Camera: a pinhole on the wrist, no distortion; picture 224 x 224 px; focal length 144.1 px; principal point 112.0 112.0 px. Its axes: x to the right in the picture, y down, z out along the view. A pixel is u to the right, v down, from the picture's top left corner.
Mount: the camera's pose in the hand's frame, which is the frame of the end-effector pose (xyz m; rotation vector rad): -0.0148 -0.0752 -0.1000 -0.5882 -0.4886 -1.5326
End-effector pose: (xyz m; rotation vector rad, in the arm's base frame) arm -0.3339 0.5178 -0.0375 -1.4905 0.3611 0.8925
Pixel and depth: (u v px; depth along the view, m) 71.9 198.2 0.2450
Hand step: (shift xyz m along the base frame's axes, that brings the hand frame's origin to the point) -0.0034 0.0605 -0.1887
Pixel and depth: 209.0 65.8 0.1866
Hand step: -0.0434 0.1096 0.0933
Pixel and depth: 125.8 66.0 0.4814
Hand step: -0.3228 0.2223 -0.0130
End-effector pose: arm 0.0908 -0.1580 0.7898 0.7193 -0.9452 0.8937
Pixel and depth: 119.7 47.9 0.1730
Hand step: -0.0667 -0.0474 -0.0498
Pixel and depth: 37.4 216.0 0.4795
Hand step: -0.2812 0.2187 0.4217
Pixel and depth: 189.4 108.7 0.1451
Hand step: 0.0133 -0.0739 0.0119
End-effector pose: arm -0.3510 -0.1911 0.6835 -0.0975 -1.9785 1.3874
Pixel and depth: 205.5 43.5 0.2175
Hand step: -0.0032 -0.1923 -0.0447
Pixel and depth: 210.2 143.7 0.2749
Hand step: -0.1638 -0.1745 0.0340
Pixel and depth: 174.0 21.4 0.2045
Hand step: 0.0296 -0.1554 -0.0791
